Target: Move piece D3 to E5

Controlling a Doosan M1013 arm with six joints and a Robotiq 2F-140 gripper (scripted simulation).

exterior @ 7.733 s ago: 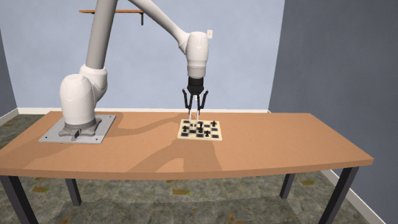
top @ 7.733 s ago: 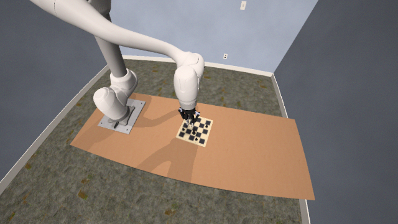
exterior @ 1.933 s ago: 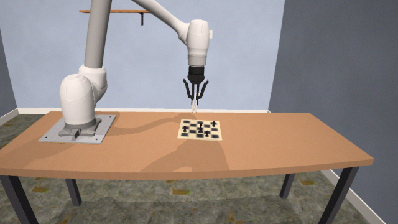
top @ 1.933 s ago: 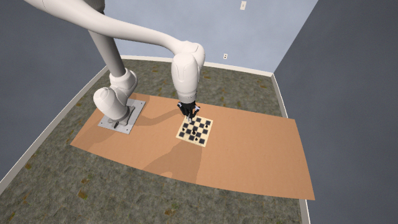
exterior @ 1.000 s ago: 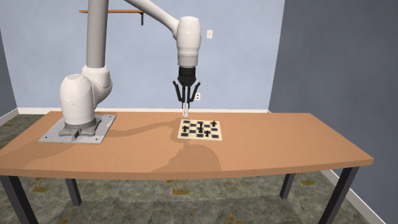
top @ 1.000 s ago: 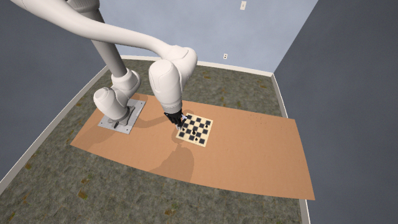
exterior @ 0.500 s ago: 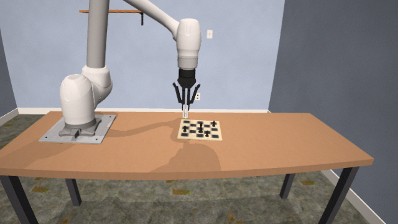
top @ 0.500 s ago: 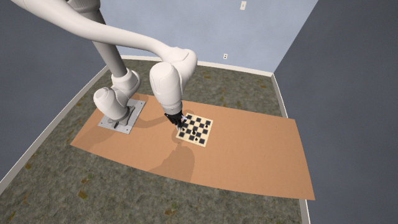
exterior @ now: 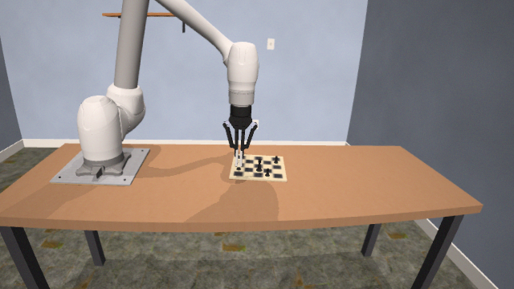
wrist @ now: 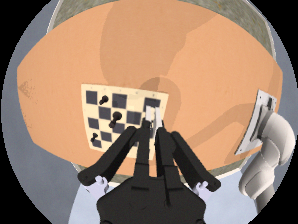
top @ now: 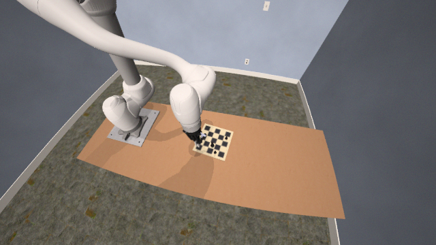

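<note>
Now: hand 90 mm short of the chessboard, 80 mm above it and 60 mm to the right of it. Round my hand: pale chess piece (30 mm below).
</note>
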